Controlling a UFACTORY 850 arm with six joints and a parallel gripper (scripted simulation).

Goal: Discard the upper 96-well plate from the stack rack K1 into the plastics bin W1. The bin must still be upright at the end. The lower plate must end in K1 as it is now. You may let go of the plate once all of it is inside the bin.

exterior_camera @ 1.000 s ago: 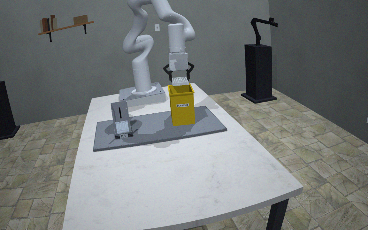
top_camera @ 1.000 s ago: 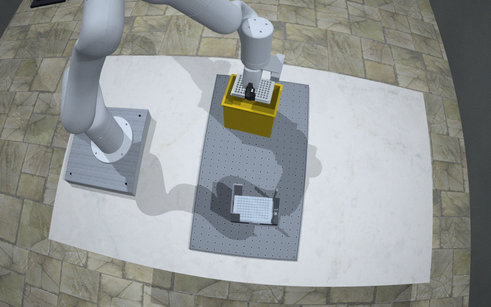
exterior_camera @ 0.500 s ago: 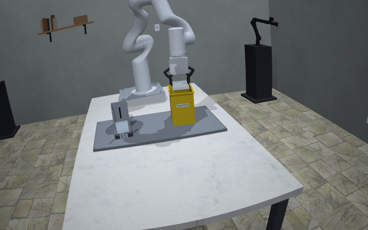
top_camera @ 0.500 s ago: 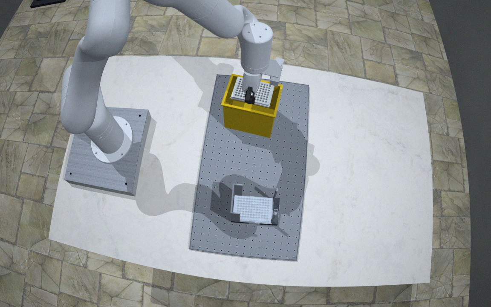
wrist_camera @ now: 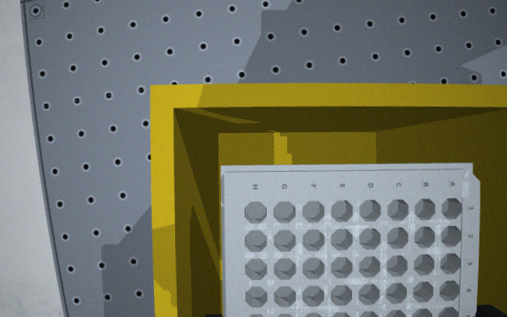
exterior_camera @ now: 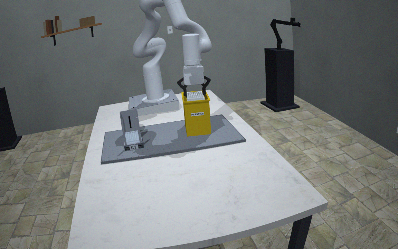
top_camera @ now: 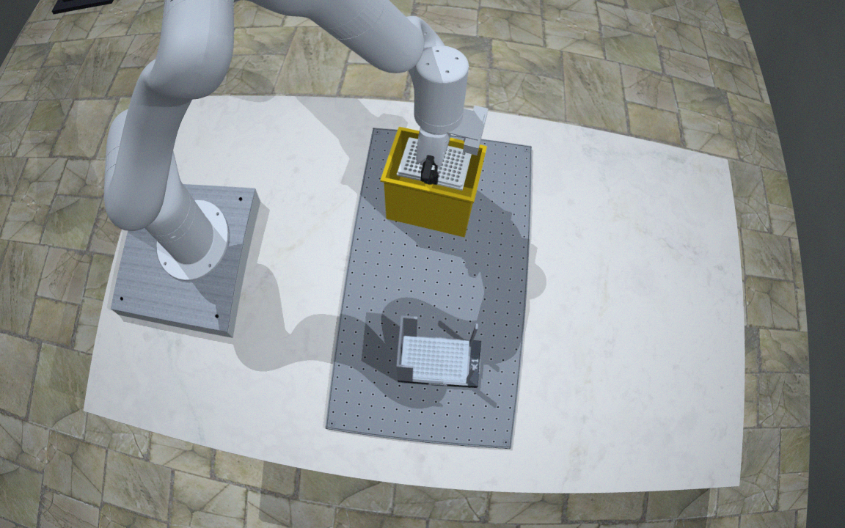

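Now: the yellow plastics bin 10 cm below my hand. Also, from my hand: 96-well plate 1 cm below.
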